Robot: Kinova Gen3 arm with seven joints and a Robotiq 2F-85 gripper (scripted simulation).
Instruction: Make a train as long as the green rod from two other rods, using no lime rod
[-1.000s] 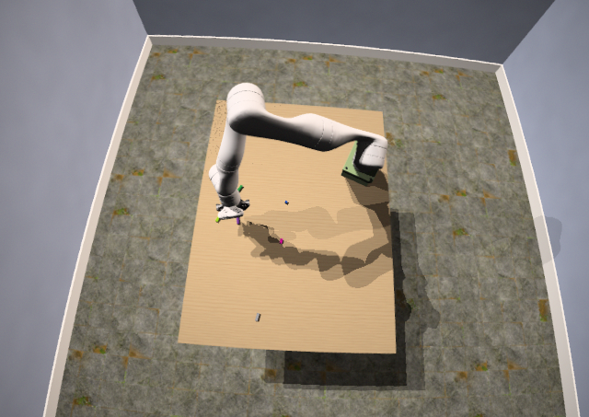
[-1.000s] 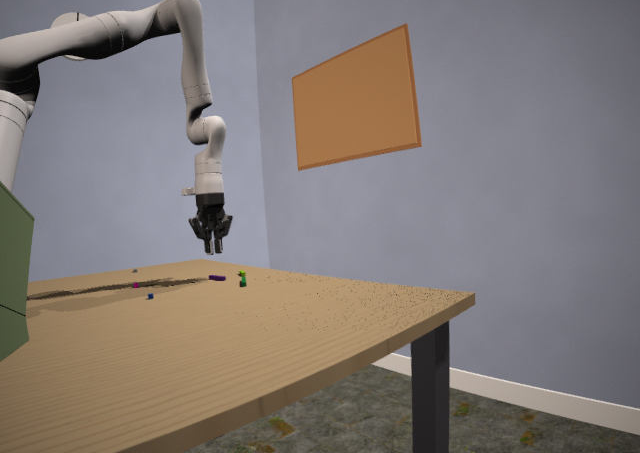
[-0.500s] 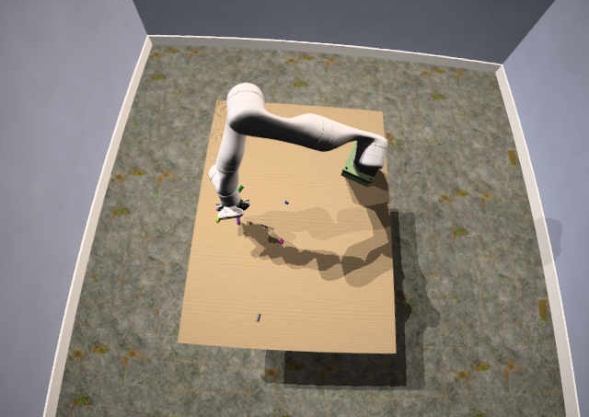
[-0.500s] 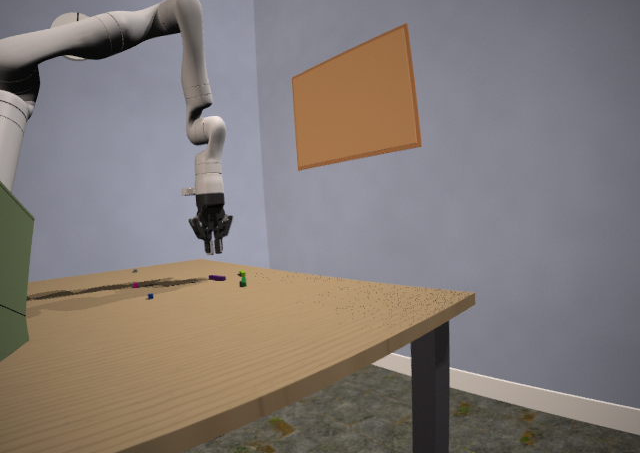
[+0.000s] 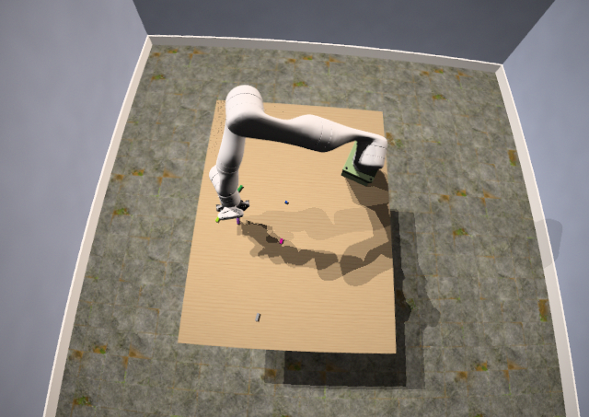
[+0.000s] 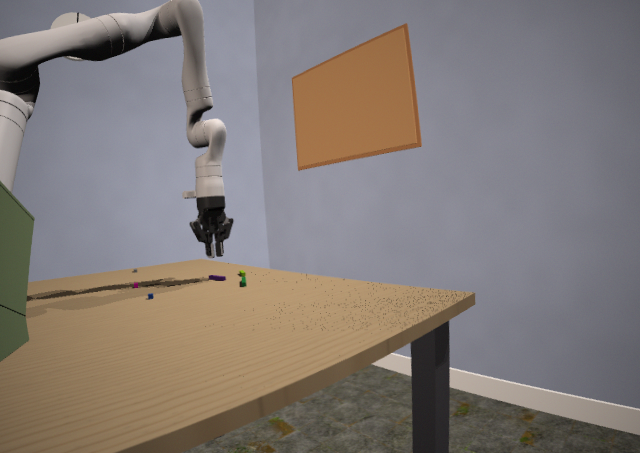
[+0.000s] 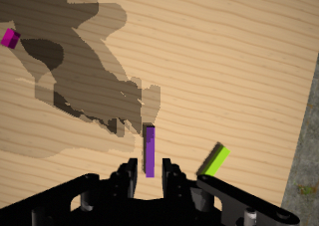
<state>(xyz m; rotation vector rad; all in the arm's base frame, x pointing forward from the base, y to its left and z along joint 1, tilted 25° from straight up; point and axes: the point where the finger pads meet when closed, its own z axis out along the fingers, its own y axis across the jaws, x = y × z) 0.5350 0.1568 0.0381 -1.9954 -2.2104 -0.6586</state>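
Now: hand 70 mm above the purple rod. Round my hand: lime rod 80 mm ahead, 70 mm below; then green rod 10 mm ahead, 110 mm to the right, 70 mm below; then magenta rod 190 mm behind, 110 mm to the left, 70 mm below.
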